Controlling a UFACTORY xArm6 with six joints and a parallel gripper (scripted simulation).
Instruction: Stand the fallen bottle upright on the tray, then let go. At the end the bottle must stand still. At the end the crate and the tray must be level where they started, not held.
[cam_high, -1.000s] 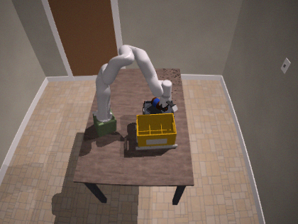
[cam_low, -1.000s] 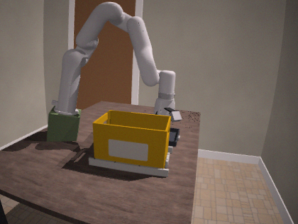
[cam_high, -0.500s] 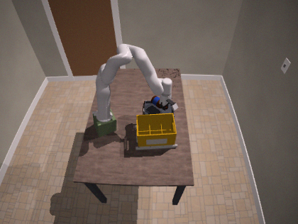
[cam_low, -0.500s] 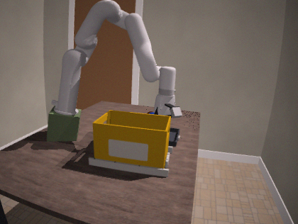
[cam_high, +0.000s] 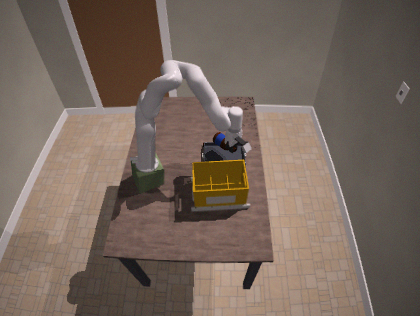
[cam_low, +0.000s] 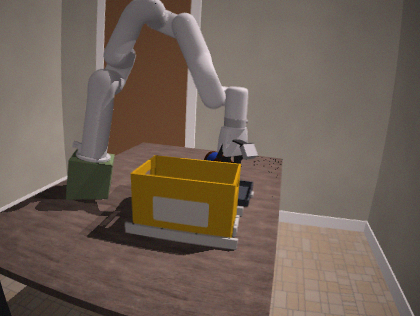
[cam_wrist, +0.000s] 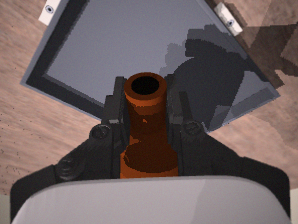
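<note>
My gripper is now 4 cm past the bottle and 4 cm to the right of it. The rest, counted from my hand: yellow crate 11 cm behind, 23 cm to the right, 3 cm below; tray 4 cm behind, 4 cm to the left, 10 cm below.
</note>
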